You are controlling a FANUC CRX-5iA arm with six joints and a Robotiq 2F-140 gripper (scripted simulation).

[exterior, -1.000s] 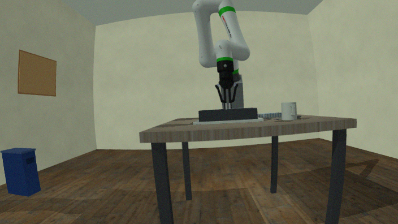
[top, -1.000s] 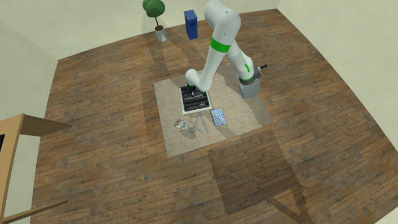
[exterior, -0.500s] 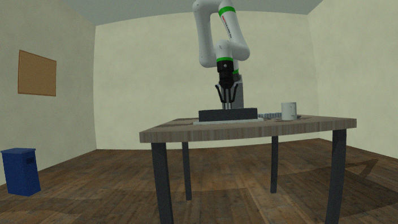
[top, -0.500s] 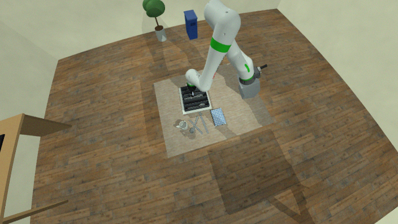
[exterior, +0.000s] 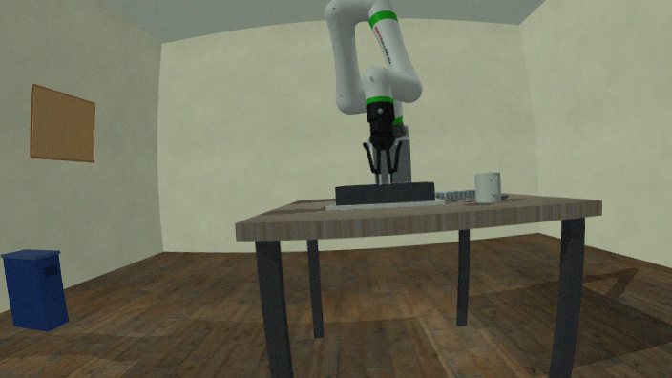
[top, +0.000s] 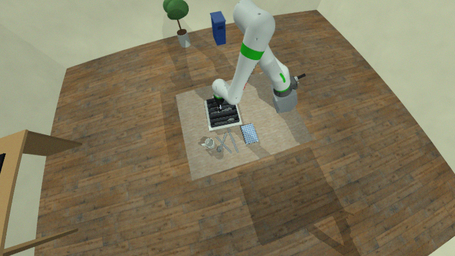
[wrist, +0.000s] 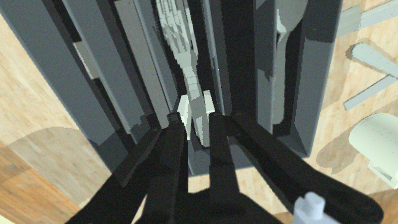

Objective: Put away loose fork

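Right now the cutlery tray is 30 mm behind my hand and 10 mm below it. From my hand the other things lie so: white mug (300 mm to the left, 160 mm ahead, 30 mm below).
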